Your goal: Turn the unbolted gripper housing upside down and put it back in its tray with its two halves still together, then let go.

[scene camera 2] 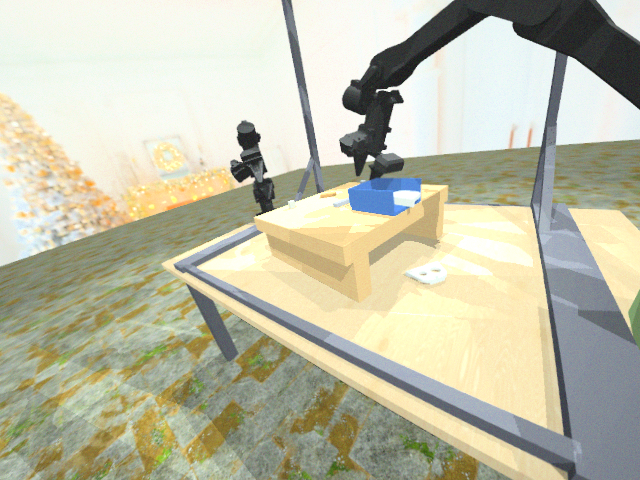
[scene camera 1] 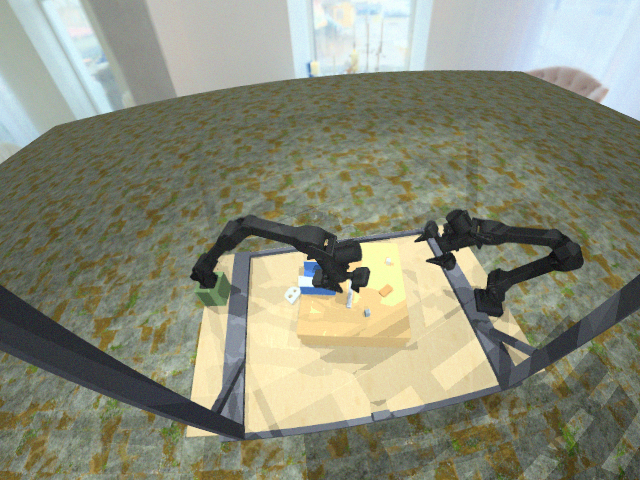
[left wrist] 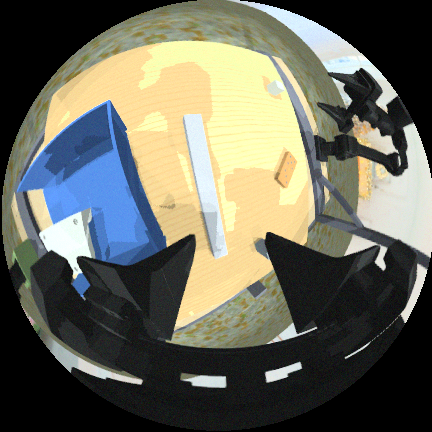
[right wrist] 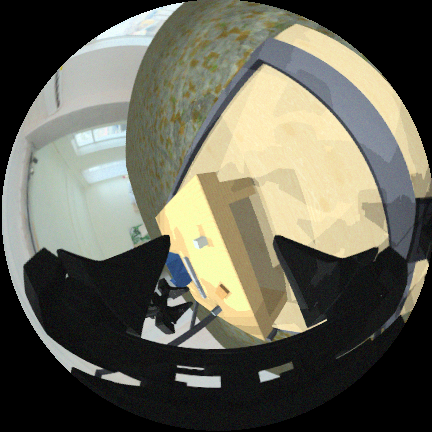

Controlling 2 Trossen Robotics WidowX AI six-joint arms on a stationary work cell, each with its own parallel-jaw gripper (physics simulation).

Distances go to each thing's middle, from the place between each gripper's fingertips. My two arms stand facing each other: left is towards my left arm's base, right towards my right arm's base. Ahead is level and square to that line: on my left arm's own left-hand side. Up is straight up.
I see my right gripper 12 cm past the raised wooden block (scene camera 2: pixel 330 244), 25 cm to the right of it and 12 cm above it. The rest, counted from my right hand: green block (scene camera 1: pixel 218 296): 12 cm behind, 81 cm to the left, 13 cm below; then blue tray (scene camera 2: pixel 376 196): 12 cm behind, 37 cm to the left, 2 cm below.
The blue tray lies 11 cm to the left of my left hand, 6 cm ahead of it and 1 cm below it. Also, from my left hand: raised wooden block: 11 cm below, 6 cm ahead, 1 cm to the right; green block: 56 cm to the left, 12 cm below, 6 cm ahead.
